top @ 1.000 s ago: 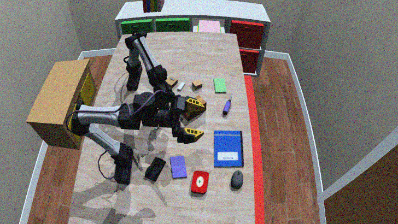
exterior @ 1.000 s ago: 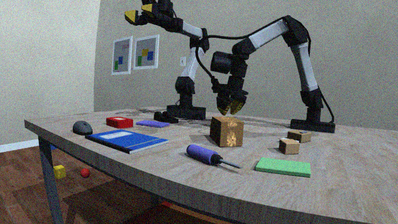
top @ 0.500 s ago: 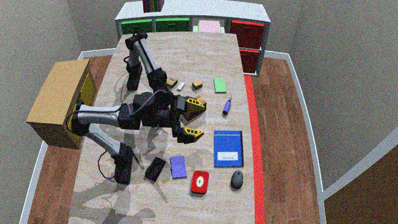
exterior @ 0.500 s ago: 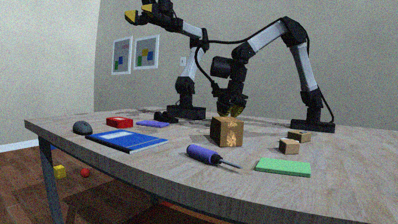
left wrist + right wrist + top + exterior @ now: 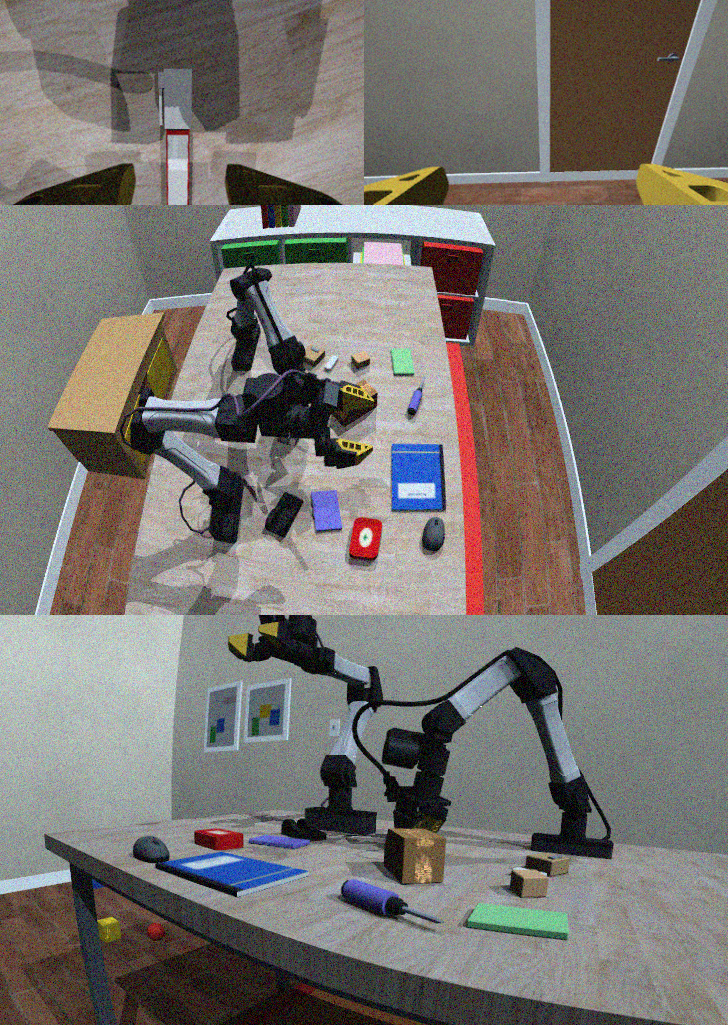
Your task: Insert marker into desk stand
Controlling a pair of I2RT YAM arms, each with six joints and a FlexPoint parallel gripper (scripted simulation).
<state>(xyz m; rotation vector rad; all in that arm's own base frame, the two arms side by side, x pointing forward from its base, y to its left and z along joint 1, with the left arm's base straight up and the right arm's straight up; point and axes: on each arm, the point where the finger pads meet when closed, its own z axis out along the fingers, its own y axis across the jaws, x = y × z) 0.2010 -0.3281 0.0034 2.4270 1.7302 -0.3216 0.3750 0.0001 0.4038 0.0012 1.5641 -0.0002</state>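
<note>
The marker lies 20 mm below my left hand, 10 mm to the left of it and 10 mm ahead of it. Also, from my left hand: brown block-shaped stand (190 mm ahead, 60 mm to the left, 10 mm above); then purple pad (270 mm to the right, 100 mm ahead, 20 mm below); then purple screwdriver (380 mm ahead, 110 mm to the left, 10 mm below).
</note>
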